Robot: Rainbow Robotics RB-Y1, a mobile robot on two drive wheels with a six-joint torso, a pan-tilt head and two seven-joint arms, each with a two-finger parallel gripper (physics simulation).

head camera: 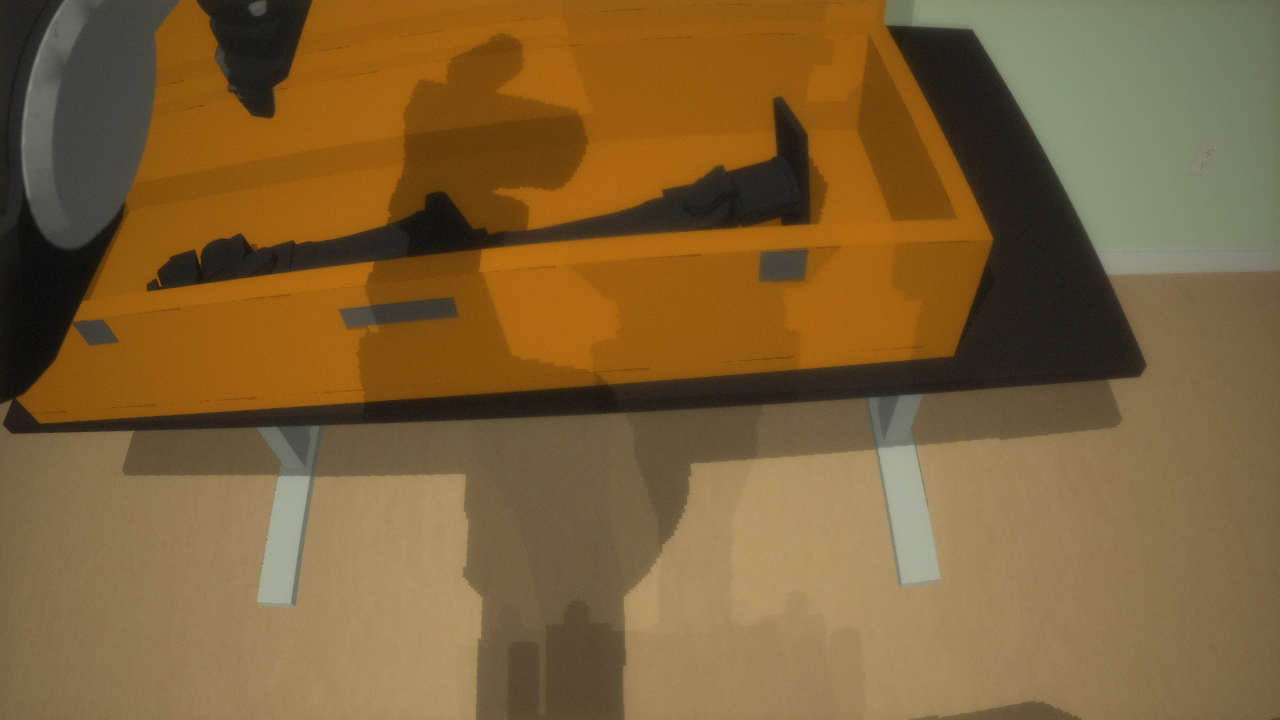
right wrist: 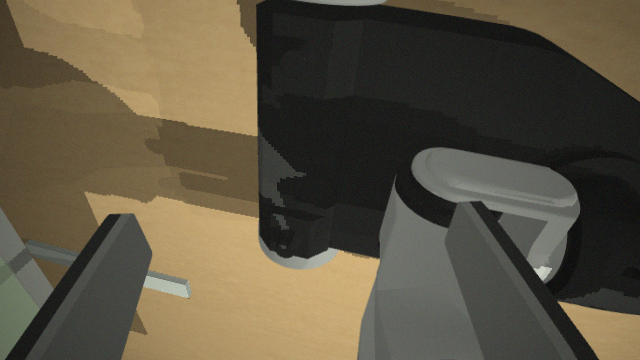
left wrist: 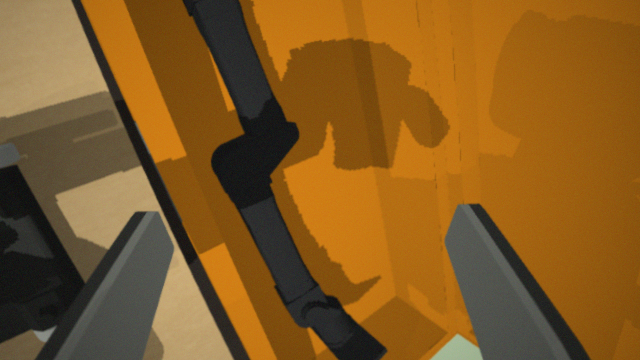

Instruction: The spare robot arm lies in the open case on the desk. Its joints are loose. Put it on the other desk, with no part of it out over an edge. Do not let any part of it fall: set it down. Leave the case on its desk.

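Places are measured from the robot's base along level axes (x ahead, y left, z up), in millimetres.
Where they show: left gripper, fingertip midpoint: [head camera: 281,51] [left wrist: 310,226]; right gripper, fingertip midpoint: [right wrist: 299,228].
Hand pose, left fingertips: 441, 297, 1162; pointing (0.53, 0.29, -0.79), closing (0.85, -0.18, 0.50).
Note:
After its pixels a point has its place, as x, y, z.
The black spare arm [head camera: 438,223] [left wrist: 255,150] lies lengthwise in the open orange case [head camera: 572,313] @[419, 89, 841] [left wrist: 135,90] @[416, 350, 911], near its front wall. It bends at the middle joint. An upright flat plate [head camera: 792,161] @[577, -142, 892] is at its right end in the head view; the front wall hides its underside. The case stands on the black desk [head camera: 1029,268] @[574, -474, 720]. My left gripper [head camera: 255,100] [left wrist: 310,226] @[441, 297, 1162] is open, pointing down above the case, apart from the spare arm. My right gripper [right wrist: 299,228] @[-91, -244, 588] is open and empty beside my own body, over the floor. The other desk does not show in the head view.
My left arm [head camera: 98,134] @[39, 148, 1376] covers the case's left end in the head view. Pale desk legs [head camera: 290,528] [head camera: 905,519] stand on the wood floor [head camera: 1118,537] @[489, -922, 1]. A green wall [head camera: 1118,134] @[1223, -1017, 453] is at the upper right. My dark base [right wrist: 350,125] @[-79, -65, 169] is beside the right gripper.

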